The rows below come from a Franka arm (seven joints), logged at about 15 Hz.
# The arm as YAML. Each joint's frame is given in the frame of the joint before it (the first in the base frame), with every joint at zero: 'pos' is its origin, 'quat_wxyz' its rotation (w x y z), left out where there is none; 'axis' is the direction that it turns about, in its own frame. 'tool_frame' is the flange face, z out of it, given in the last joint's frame.
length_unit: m
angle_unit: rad
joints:
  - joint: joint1
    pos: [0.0, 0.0, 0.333]
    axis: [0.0, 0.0, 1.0]
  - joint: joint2
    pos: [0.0, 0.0, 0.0]
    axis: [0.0, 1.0, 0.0]
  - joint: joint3
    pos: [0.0, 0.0, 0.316]
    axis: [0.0, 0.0, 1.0]
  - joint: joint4
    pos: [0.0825, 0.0, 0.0]
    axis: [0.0, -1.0, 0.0]
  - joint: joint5
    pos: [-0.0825, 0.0, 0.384]
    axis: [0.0, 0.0, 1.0]
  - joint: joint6
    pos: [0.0, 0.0, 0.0]
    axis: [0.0, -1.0, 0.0]
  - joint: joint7
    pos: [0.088, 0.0, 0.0]
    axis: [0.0, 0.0, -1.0]
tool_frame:
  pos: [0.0, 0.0, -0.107]
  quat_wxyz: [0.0, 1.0, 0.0, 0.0]
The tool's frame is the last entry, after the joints.
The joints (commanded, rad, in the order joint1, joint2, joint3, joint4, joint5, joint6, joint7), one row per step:
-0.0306 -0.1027 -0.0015 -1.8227 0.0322 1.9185 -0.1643
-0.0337 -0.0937 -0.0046 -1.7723 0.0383 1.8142 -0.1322
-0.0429 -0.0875 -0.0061 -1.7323 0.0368 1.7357 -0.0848
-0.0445 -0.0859 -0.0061 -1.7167 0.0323 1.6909 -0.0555
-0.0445 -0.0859 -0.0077 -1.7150 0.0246 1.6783 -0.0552
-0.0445 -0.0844 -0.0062 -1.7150 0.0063 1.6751 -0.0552
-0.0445 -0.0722 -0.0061 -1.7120 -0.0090 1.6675 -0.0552
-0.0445 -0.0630 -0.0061 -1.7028 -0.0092 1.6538 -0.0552
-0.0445 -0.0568 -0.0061 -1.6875 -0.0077 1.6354 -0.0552
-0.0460 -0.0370 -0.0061 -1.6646 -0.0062 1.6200 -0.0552
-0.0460 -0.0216 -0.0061 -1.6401 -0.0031 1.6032 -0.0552
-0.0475 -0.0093 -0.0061 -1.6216 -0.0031 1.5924 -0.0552
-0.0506 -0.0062 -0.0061 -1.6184 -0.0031 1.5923 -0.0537
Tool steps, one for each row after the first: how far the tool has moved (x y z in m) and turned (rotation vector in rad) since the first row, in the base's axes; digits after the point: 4 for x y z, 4 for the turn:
-0.0042 -0.0024 0.0092 0.0144 0.0635 -0.0349
-0.0084 -0.0079 0.0176 0.0216 0.1093 -0.0897
-0.0118 -0.0089 0.0200 0.0211 0.1409 -0.1191
-0.0131 -0.0104 0.0196 0.0136 0.1517 -0.1207
-0.0130 -0.0113 0.0185 -0.0050 0.1562 -0.1195
-0.0104 -0.0129 0.0127 -0.0206 0.1729 -0.1196
-0.0089 -0.0130 0.0109 -0.0210 0.1866 -0.1195
-0.0084 -0.0129 0.0132 -0.0196 0.1959 -0.1195
-0.0036 -0.0137 0.0120 -0.0182 0.2083 -0.1209
-0.0001 -0.0136 0.0137 -0.0152 0.2160 -0.1208
0.0029 -0.0146 0.0147 -0.0152 0.2206 -0.1222
0.0037 -0.0163 0.0145 -0.0147 0.2206 -0.1268

